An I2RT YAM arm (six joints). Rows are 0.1 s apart.
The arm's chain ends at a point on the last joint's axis. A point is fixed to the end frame.
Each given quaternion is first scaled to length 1.
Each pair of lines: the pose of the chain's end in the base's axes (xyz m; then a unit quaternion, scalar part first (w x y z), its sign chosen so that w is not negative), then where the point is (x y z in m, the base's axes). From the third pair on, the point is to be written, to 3 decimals.
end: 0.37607 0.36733 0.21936 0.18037 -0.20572 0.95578 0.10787
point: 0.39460 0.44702 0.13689
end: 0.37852 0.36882 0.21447 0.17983 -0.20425 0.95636 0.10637
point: 0.39725 0.44823 0.13177
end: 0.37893 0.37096 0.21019 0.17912 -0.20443 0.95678 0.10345
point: 0.398 0.450 0.127
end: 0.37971 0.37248 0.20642 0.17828 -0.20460 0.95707 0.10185
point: 0.398 0.451 0.123
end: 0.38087 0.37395 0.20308 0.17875 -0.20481 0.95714 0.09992
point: 0.400 0.452 0.119
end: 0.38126 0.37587 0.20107 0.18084 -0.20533 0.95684 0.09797
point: 0.401 0.454 0.117
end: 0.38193 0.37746 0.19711 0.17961 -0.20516 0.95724 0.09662
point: 0.401 0.455 0.113
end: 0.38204 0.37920 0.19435 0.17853 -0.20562 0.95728 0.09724
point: 0.401 0.457 0.110
